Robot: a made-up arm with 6 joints.
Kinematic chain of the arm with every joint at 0, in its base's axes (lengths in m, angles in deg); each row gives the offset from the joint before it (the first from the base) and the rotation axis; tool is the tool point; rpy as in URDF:
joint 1: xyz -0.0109 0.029 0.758 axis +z
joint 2: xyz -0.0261 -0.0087 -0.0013 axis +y
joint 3: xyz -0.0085 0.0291 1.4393 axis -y
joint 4: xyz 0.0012 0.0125 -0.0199 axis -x
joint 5: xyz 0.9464 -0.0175 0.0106 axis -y
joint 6: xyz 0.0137 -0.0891 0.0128 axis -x
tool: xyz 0.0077 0.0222 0.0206 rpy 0 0 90
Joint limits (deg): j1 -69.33..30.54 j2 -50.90..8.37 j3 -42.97..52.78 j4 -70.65..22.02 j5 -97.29..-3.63 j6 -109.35..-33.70
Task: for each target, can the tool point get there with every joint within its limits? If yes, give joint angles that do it. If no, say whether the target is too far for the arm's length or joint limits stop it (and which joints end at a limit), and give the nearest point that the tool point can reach.
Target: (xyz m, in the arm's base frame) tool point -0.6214 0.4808 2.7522
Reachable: yes | joints -42.28 -43.59 32.40 -8.69 -67.06 -52.51
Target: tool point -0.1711 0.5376 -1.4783
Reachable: no: joint limits stop it (at a limit: joint 1, joint 2, joint 3, joint 4) | nearest point 0.5698 0.3732 1.3254 | short by 2.905 m
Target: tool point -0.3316 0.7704 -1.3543
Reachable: no: joint limits stop it (at a limit: joint 1, joint 2, joint 3, joint 4, joint 5) | nearest point 0.5671 0.3759 1.3264 | short by 2.855 m
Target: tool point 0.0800 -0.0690 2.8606
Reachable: yes | joints -24.96 -20.14 34.86 -54.26 -51.59 -63.74
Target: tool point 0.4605 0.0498 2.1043
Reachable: yes | joints 14.23 -19.80 -17.99 -22.02 -26.08 -84.13
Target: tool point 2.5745 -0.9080 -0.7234
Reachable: no: too far | nearest point 0.7790 -0.2573 1.4314 | short by 2.879 m
